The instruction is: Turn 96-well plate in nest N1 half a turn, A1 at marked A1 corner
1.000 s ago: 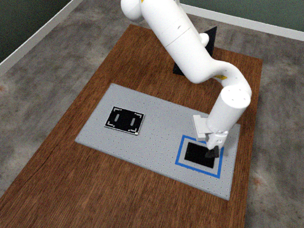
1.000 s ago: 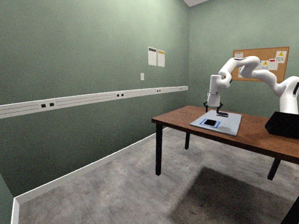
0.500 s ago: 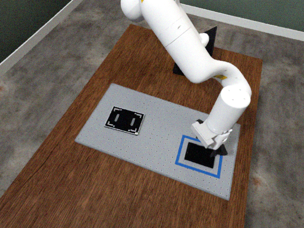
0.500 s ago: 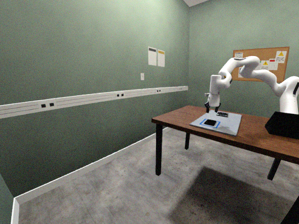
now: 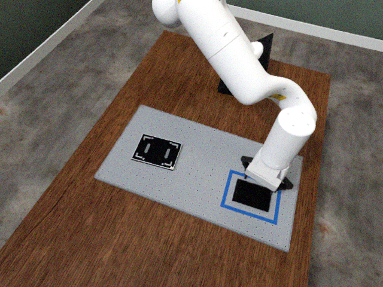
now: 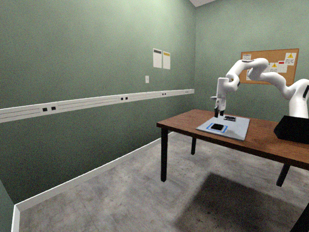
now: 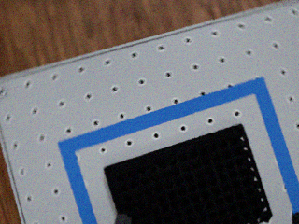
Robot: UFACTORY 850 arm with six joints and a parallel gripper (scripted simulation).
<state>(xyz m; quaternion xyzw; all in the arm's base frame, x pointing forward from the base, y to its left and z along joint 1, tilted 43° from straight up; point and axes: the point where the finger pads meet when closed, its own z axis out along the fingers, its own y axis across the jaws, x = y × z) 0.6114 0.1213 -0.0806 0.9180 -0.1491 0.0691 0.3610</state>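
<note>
Now: the black 96-well plate 100 mm below my hand. Also, from my hand: plate nest N1: 380 mm to the right, 100 mm below, 70 mm behind.
</note>
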